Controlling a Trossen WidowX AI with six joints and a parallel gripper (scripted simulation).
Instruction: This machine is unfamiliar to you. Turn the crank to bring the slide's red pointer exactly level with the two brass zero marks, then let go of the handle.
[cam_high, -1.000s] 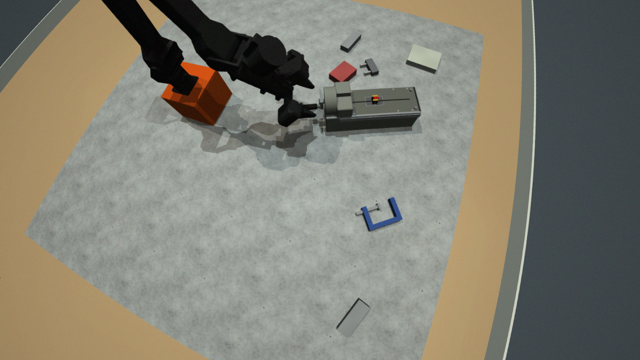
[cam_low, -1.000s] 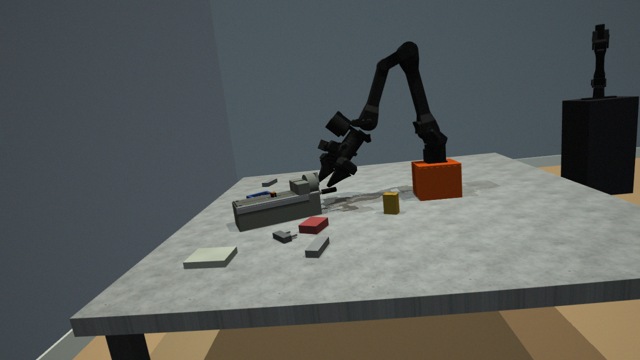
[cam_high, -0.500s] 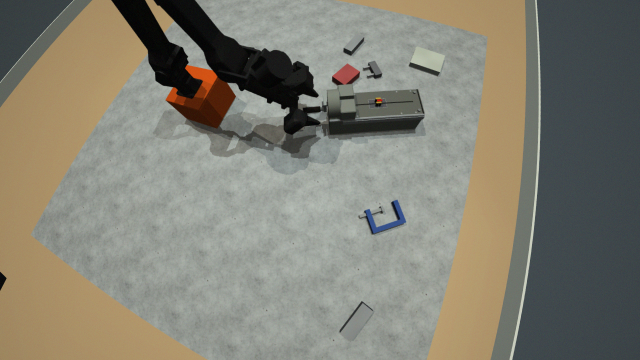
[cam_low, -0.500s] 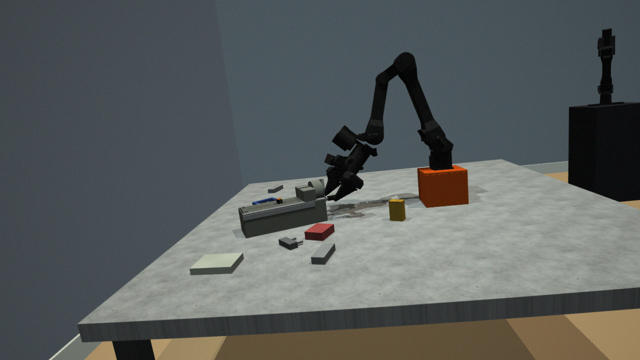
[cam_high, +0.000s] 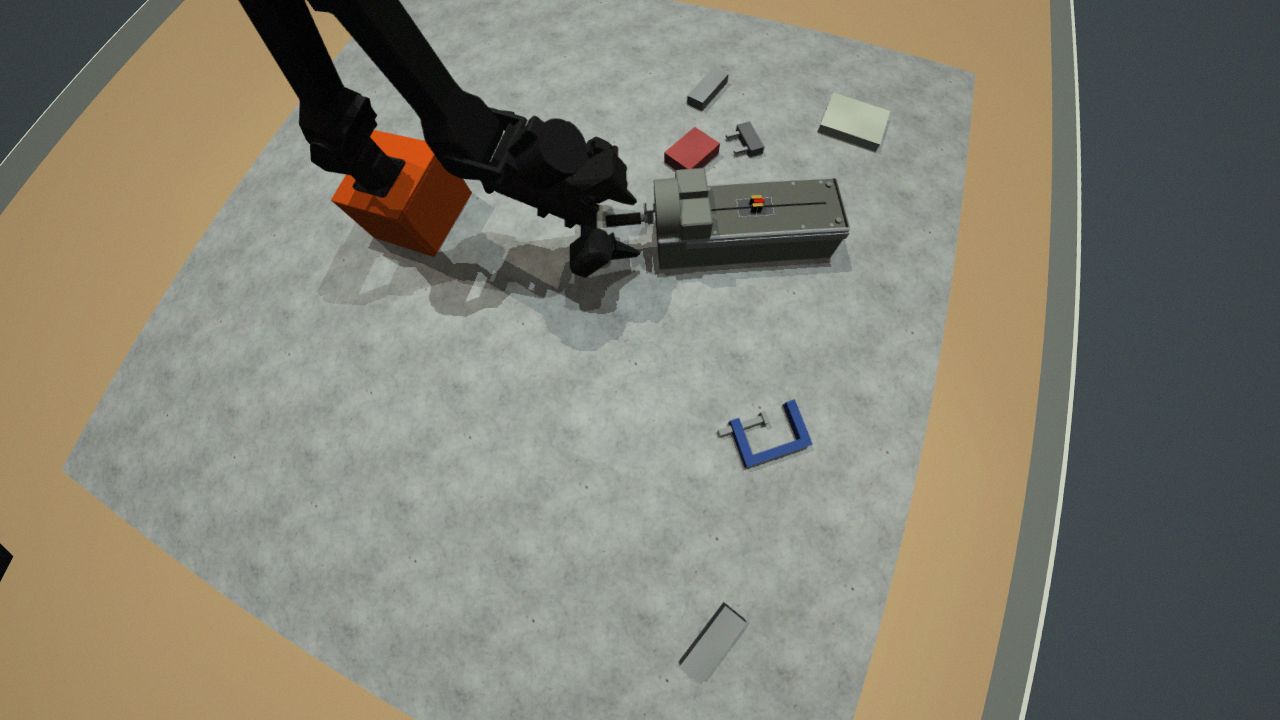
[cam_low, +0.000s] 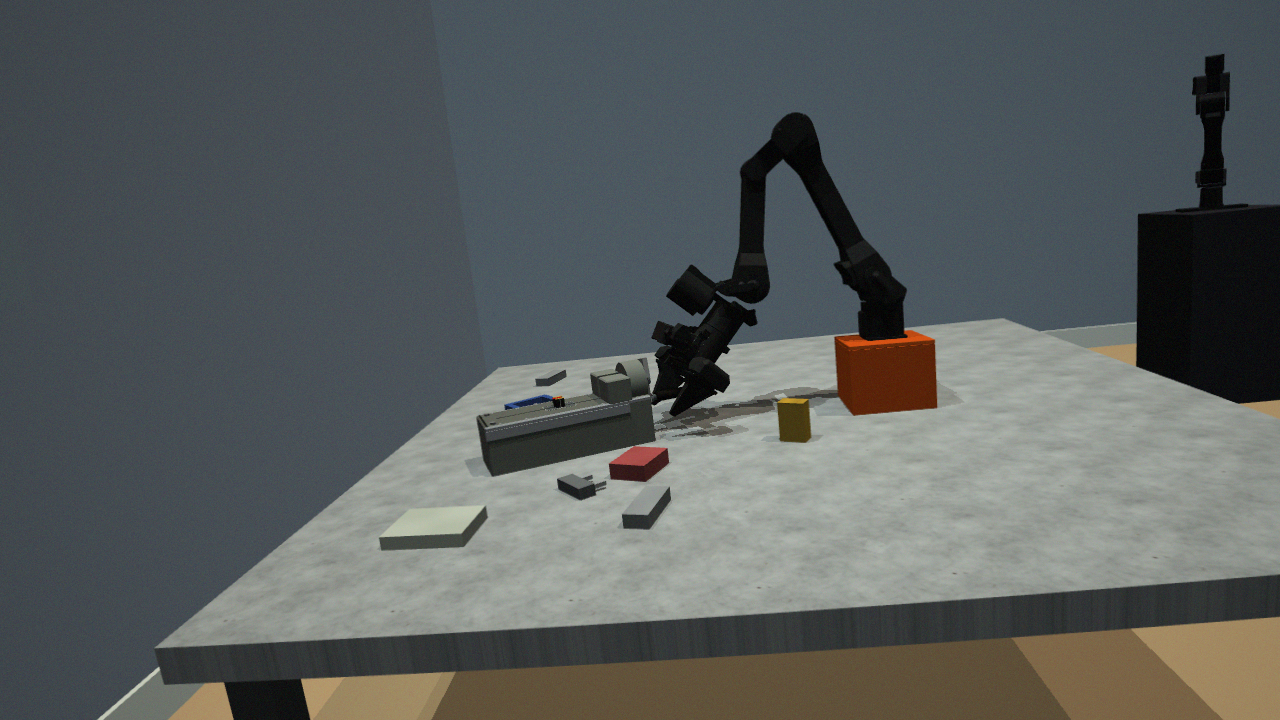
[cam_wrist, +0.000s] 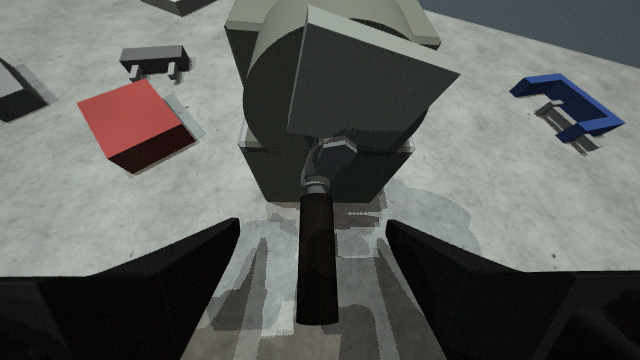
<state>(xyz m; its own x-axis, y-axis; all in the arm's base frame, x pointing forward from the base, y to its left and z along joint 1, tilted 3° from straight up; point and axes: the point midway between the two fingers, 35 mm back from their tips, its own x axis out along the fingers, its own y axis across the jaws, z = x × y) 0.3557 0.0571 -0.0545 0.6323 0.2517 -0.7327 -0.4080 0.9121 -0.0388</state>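
My gripper tip is now 20 mm past the black crank handle, 10 mm to the left of it and 20 mm below it. Round my gripper tip: red pointer (160 mm ahead, 60 mm to the left, 40 mm above); yellow block (200 mm behind, 100 mm to the left, 10 mm below); red block (30 mm ahead, 180 mm to the left, 30 mm below).
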